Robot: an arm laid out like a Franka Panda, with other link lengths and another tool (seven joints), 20 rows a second.
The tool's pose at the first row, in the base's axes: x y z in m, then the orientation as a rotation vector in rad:
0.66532, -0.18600, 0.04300, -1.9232, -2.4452, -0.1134
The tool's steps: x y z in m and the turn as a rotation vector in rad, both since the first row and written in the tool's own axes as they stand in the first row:
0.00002, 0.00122, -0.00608, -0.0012, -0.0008, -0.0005
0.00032, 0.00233, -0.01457, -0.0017, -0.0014, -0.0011
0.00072, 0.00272, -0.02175, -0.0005, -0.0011, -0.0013
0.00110, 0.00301, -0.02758, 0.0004, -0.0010, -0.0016
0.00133, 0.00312, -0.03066, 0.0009, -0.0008, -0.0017
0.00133, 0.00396, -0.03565, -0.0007, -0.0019, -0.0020
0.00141, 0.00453, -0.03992, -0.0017, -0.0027, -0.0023
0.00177, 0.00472, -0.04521, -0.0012, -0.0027, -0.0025
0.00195, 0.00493, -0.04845, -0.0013, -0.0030, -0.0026
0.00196, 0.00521, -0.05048, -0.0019, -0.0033, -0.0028
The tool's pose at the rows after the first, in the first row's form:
0.66636, -0.18615, 0.04911, -1.9235, -2.4467, -0.1142
0.66718, -0.18624, 0.05764, -1.9233, -2.4479, -0.1142
0.66730, -0.18629, 0.06484, -1.9224, -2.4474, -0.1130
0.66736, -0.18629, 0.07069, -1.9217, -2.4472, -0.1120
0.66735, -0.18628, 0.07378, -1.9212, -2.4470, -0.1116
0.66805, -0.18645, 0.07879, -1.9221, -2.4487, -0.1125
0.66849, -0.18656, 0.08307, -1.9225, -2.4499, -0.1130
0.66847, -0.18657, 0.08838, -1.9221, -2.4499, -0.1124
0.66856, -0.18658, 0.09163, -1.9222, -2.4502, -0.1123
0.66878, -0.18666, 0.09366, -1.9223, -2.4508, -0.1127

